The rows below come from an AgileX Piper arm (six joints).
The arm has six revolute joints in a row. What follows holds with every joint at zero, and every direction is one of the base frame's. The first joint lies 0.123 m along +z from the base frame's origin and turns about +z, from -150 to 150 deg. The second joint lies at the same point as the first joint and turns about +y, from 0 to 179.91 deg. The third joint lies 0.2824 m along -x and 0.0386 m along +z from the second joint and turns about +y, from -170 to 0 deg. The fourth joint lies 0.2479 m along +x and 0.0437 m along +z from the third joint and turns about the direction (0.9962, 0, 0.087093), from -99.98 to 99.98 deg. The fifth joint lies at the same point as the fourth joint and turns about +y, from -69.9 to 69.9 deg. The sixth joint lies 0.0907 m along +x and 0.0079 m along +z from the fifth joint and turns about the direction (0.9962, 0, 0.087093), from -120 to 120 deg. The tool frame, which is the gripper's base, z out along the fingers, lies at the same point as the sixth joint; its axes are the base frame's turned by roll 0, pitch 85.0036 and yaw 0 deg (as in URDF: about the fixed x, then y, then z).
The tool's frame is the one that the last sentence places.
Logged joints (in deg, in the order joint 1, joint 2, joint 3, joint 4, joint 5, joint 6), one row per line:
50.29, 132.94, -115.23, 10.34, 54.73, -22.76
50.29, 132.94, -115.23, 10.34, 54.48, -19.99
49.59, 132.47, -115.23, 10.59, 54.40, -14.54
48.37, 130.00, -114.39, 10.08, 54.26, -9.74
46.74, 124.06, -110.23, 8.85, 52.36, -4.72
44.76, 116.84, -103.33, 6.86, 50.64, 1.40
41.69, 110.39, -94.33, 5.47, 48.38, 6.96
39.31, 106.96, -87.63, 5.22, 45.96, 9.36
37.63, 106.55, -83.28, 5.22, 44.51, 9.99
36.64, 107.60, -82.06, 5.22, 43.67, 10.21
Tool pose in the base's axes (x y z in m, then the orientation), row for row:
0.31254, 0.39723, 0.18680, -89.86, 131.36, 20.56
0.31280, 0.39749, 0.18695, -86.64, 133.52, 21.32
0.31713, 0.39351, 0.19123, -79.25, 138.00, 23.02
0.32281, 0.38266, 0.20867, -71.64, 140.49, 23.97
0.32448, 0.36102, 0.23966, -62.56, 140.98, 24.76
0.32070, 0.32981, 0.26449, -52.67, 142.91, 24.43
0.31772, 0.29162, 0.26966, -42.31, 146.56, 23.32
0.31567, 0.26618, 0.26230, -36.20, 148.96, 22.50
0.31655, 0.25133, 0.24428, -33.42, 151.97, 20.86
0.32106, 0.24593, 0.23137, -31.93, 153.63, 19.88
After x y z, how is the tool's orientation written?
As a rotation vector, in degrees.
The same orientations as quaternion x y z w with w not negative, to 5 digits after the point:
-0.55185, 0.80671, 0.12626, 0.16954
-0.53179, 0.81954, 0.13086, 0.16859
-0.48596, 0.84622, 0.14116, 0.16683
-0.44196, 0.86671, 0.14787, 0.17783
-0.39188, 0.88312, 0.15510, 0.20610
-0.33287, 0.90317, 0.15439, 0.22279
-0.26732, 0.92598, 0.14734, 0.22225
-0.22808, 0.93851, 0.14176, 0.21697
-0.20860, 0.94856, 0.13020, 0.19942
-0.19822, 0.95374, 0.12342, 0.18938

